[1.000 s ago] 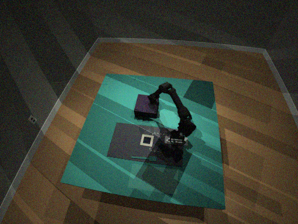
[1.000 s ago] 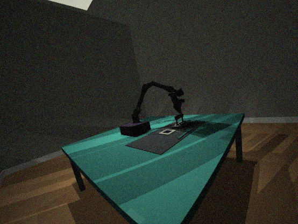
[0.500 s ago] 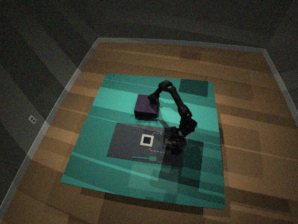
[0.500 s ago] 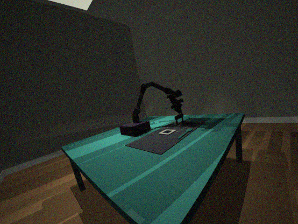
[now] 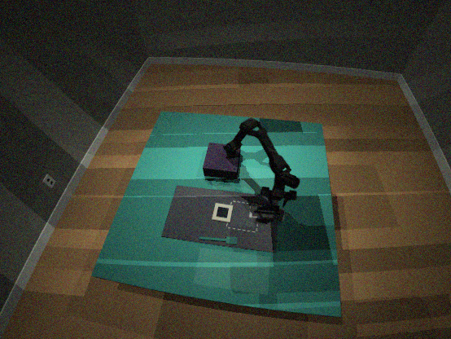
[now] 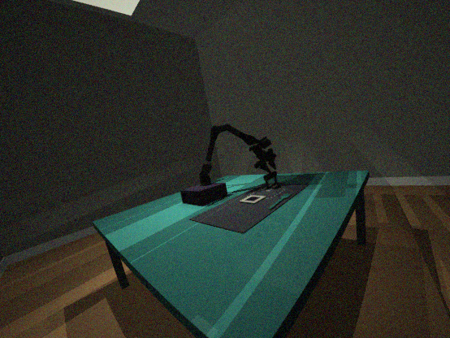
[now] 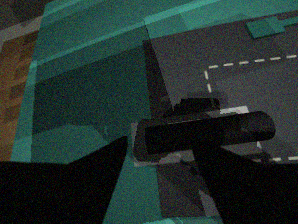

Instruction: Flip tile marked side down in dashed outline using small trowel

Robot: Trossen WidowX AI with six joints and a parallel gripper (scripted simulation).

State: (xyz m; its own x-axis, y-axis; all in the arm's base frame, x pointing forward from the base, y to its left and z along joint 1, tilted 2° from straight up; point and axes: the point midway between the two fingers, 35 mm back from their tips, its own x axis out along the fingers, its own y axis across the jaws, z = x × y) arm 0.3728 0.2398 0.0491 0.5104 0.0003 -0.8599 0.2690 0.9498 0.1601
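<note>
My gripper tip is 2 cm past the beige tile, 30 cm to the left of it and 9 cm above it. Round my gripper tip: thin teal strip (14 cm ahead, 31 cm to the right, 9 cm below); then mat (31 cm to the right, 11 cm below).
</note>
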